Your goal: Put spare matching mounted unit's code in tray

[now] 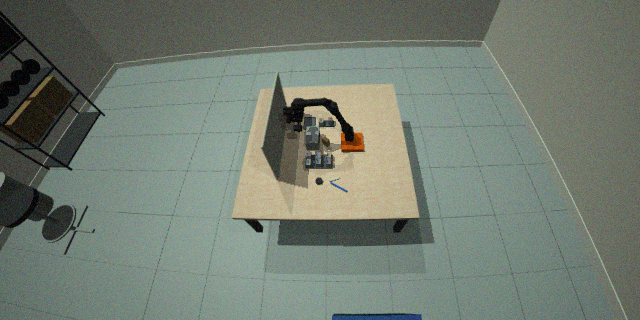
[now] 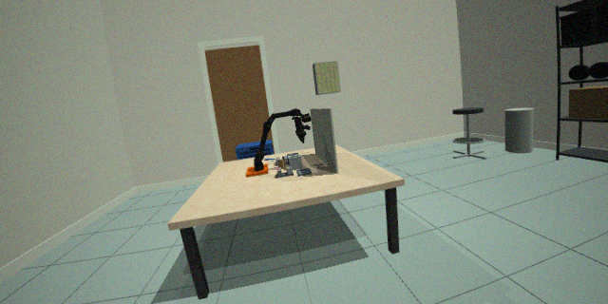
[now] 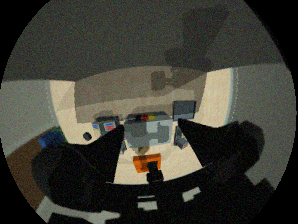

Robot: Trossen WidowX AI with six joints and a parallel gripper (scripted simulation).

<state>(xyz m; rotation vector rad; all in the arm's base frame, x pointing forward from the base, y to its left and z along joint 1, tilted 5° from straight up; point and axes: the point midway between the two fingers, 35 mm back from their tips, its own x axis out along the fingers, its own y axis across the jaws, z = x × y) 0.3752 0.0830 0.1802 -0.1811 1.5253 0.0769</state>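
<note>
Now: gripper tip 24 cm past the spare, 12 cm to the right of it and 15 cm above it. Round my gripper tip: upright white panel 16 cm ahead, 3 cm to the left, 3 cm above; then grey mounted unit 9 cm behind, 1 cm to the right, 14 cm below; then tan block 20 cm behind, 16 cm below.
</note>
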